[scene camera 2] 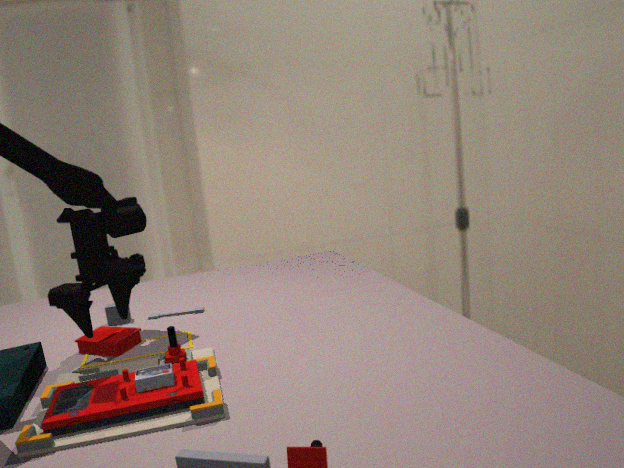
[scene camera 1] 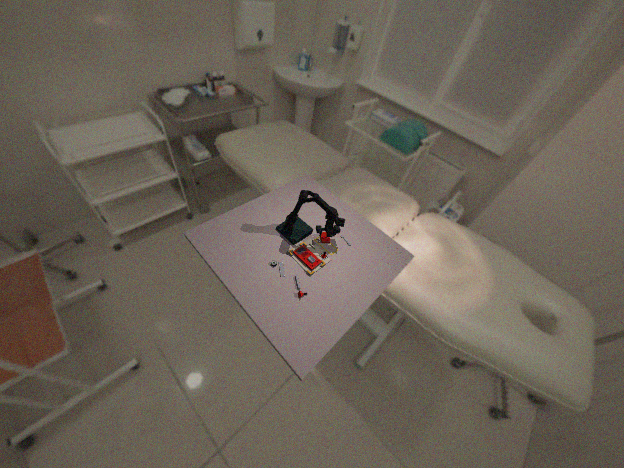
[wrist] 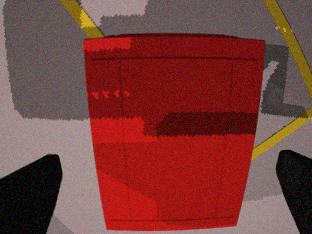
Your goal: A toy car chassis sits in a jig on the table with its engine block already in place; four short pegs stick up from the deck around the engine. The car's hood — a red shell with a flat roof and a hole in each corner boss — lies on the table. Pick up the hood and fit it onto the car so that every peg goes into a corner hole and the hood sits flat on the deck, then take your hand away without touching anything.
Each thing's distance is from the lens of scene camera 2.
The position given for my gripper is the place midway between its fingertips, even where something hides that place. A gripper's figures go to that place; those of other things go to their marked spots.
my gripper (scene camera 2: pixel 108 327): 0.95 m
red hood (scene camera 2: pixel 111 341): 0.91 m
